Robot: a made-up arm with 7 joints.
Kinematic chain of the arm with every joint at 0, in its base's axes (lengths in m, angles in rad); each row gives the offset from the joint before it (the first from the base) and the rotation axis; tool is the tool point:
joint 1: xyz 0 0 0.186 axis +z
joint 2: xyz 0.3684 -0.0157 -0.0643 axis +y
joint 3: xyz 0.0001 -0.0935 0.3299 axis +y
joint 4: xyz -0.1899 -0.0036 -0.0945 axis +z
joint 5: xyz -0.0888 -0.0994 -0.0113 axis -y
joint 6: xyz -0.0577 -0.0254 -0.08 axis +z
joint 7: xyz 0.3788 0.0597 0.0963 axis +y
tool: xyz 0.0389 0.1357 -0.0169
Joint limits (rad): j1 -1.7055..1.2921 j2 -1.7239..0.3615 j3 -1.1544..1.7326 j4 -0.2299..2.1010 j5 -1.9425..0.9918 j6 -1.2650..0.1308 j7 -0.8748..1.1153
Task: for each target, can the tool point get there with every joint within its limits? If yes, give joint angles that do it. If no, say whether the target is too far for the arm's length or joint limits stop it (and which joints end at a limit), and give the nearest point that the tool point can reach.
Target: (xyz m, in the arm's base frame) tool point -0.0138 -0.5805 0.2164
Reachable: yes | joints -0.5635 -0.9030 -0.0243 0.1041 -0.3235 -1.1437 0.7050
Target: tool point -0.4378 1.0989 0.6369
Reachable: no: joint limits stop it (at a limit: joint 1, joint 2, joint 3, joint 4, joint 6) | nearest point -0.0687 0.7254 0.4227 | short by 0.567 m
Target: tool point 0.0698 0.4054 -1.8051
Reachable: no: too far | nearest point 0.2133 0.1139 -0.5729 | short by 1.274 m
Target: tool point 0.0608 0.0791 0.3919
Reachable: yes | joints -1.3573 -1.0721 1.0586 1.2699 0.7276 -0.1502 0.8694
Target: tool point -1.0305 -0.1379 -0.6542
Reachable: no: joint limits stop it (at a limit: joint 1, joint 2, joint 5, joint 6) | nearest point -0.5935 -0.1216 -0.4208 | short by 0.496 m
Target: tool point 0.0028 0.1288 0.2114
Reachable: yes | joints 0.4127 -0.5907 1.0137 0.9383 -0.2977 -0.1243 0.1151
